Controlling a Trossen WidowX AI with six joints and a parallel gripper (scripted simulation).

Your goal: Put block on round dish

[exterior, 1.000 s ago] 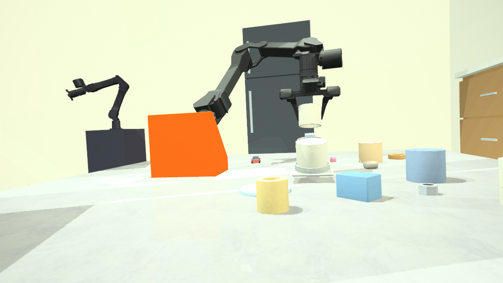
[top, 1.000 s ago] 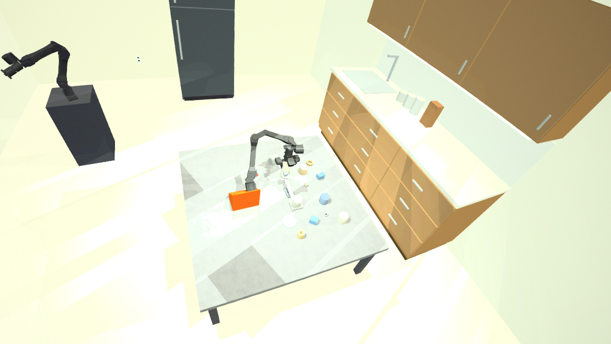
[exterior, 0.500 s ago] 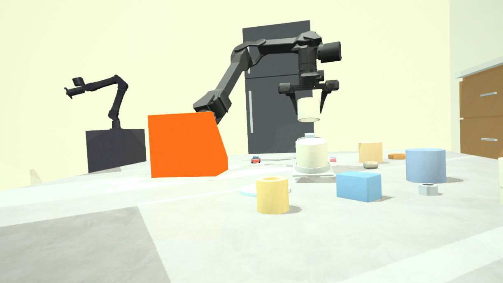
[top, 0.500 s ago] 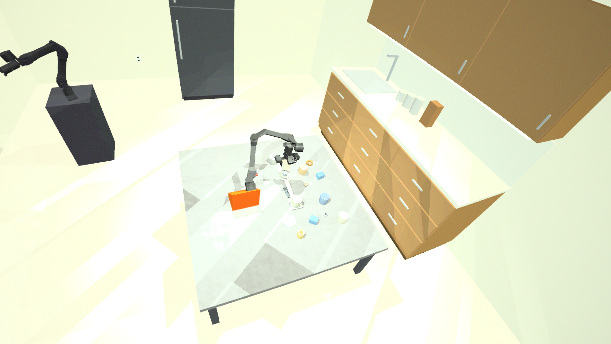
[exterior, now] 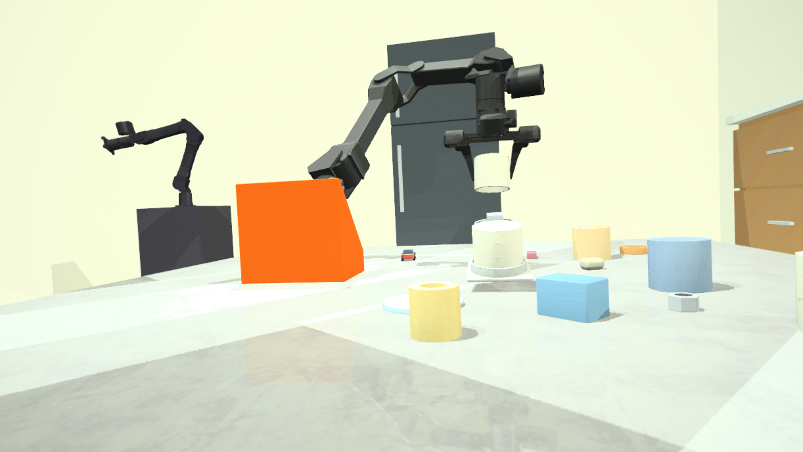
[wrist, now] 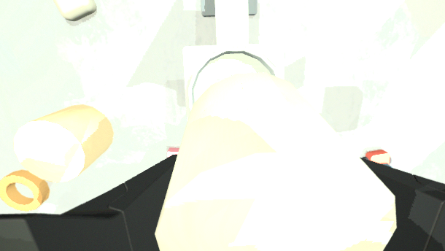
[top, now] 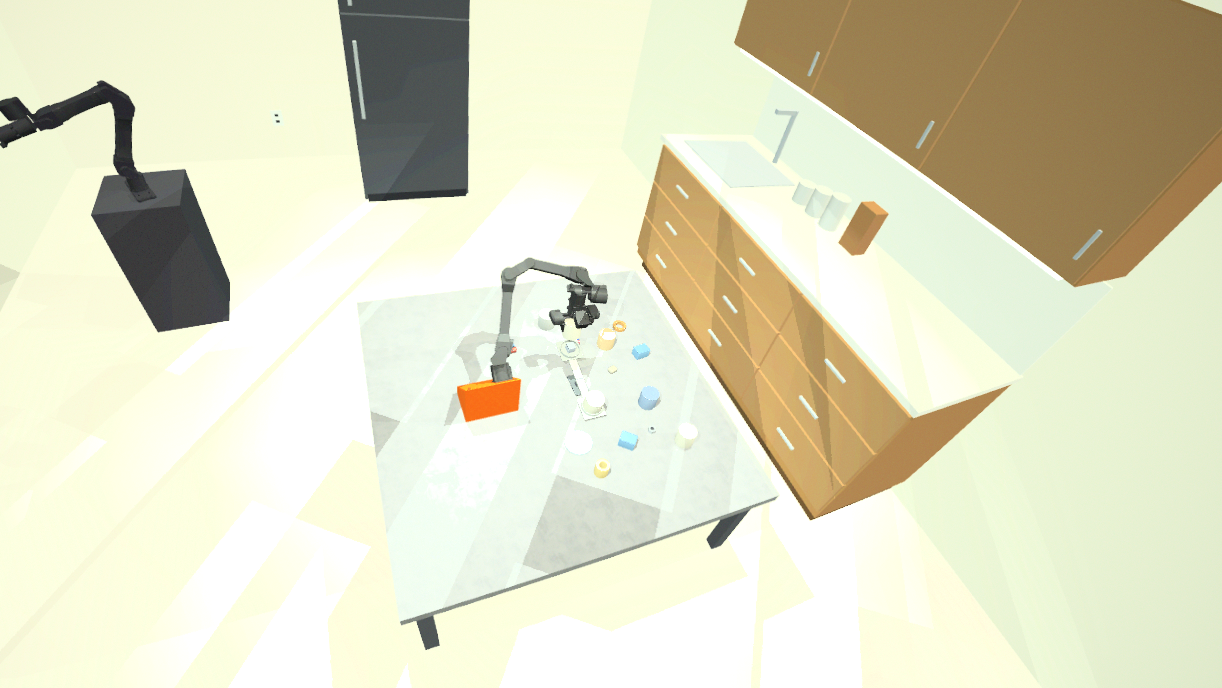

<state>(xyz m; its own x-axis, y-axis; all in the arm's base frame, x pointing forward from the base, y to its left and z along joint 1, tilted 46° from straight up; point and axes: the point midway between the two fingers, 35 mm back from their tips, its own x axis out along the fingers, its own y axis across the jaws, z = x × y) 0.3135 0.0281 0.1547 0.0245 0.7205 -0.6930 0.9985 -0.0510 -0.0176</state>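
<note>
Right now the pale block is 80 mm below my gripper tip and 10 mm to the right of it. The rest, counted from my gripper tip: tan cylinder 190 mm ahead, 130 mm below, 50 mm to the left; pink-blue block 160 mm below, 90 mm to the left, 80 mm ahead; balance 140 mm to the right, 130 mm below.
</note>
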